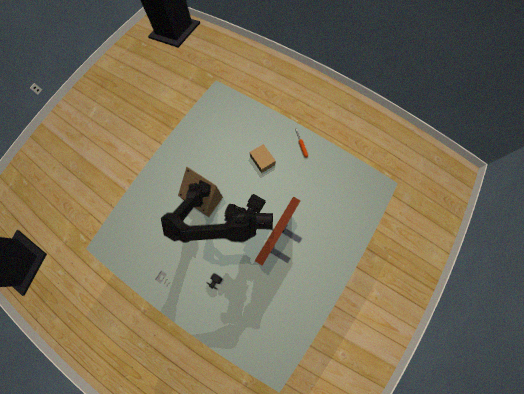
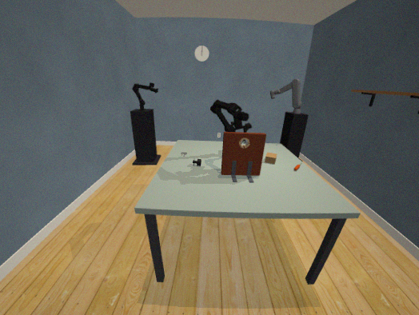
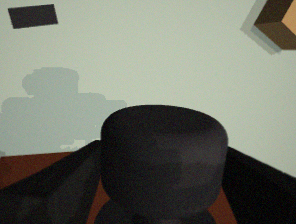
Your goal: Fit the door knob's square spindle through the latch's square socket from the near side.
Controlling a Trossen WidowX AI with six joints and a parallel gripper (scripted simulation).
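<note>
My gripper is now 40 mm short of the dark door knob, 30 mm above it and 10 mm to the right of it. Also, from my hand: wooden block 350 mm to the left, 260 mm below, 120 mm behind.
</note>
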